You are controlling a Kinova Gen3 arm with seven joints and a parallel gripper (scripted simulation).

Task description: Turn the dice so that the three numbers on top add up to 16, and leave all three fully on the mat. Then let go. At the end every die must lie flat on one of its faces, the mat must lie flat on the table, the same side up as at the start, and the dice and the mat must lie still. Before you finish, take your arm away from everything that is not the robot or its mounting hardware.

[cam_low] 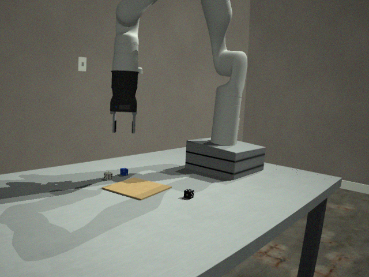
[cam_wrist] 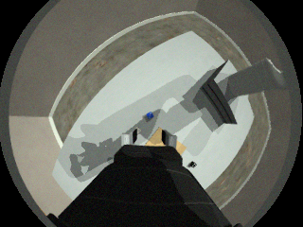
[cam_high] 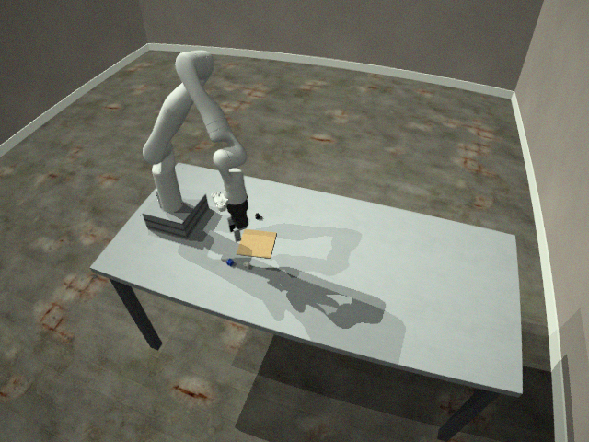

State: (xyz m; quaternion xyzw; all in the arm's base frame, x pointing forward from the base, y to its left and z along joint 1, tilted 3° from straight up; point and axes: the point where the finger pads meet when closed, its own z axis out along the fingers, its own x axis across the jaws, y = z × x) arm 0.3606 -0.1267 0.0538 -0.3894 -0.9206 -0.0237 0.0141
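Now: the blue die 3 cm behind my hand, 3 cm to the right of it and 15 cm below it. Also, from my hand: tan mat 3 cm ahead, 10 cm to the left, 16 cm below; white die 4 cm ahead, 2 cm to the right, 15 cm below; black die 2 cm behind, 25 cm to the left, 15 cm below.
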